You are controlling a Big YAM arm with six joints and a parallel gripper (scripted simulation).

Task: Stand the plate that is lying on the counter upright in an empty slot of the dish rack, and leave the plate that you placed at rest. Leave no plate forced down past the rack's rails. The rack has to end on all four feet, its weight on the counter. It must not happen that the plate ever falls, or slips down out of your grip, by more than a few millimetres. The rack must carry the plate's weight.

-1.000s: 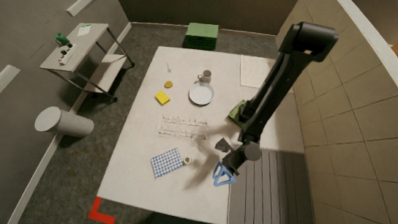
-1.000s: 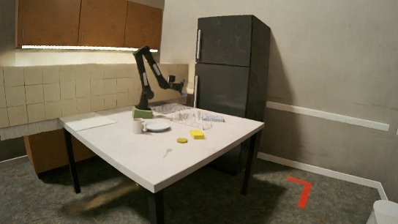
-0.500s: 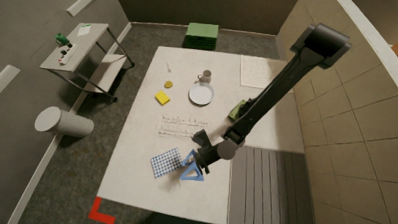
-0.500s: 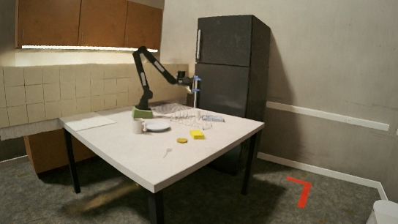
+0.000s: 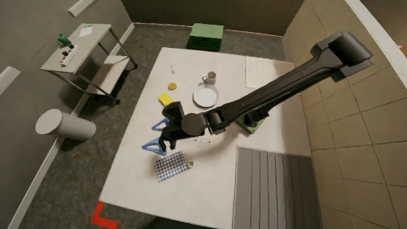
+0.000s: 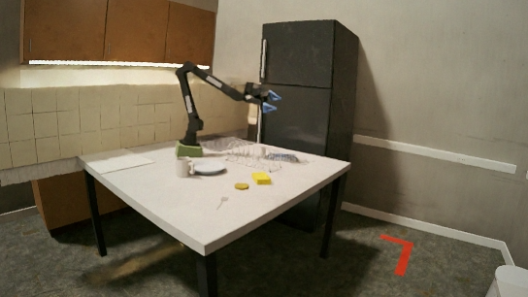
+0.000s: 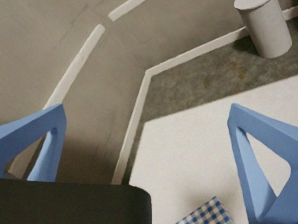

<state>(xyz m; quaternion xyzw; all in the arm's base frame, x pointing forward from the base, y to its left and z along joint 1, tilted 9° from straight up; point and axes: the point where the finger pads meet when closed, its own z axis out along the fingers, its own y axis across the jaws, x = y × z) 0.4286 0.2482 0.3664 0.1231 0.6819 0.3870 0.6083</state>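
Now: the white mug 13 cm behind my hand, 56 cm to the right of it and 32 cm below it. Also, from my hand: white cup 14 cm behind, 7 cm to the left, 34 cm below; then spoon 23 cm ahead, 63 cm to the right, 36 cm below; then yellow disc 17 cm ahead, 45 cm to the right, 35 cm below.
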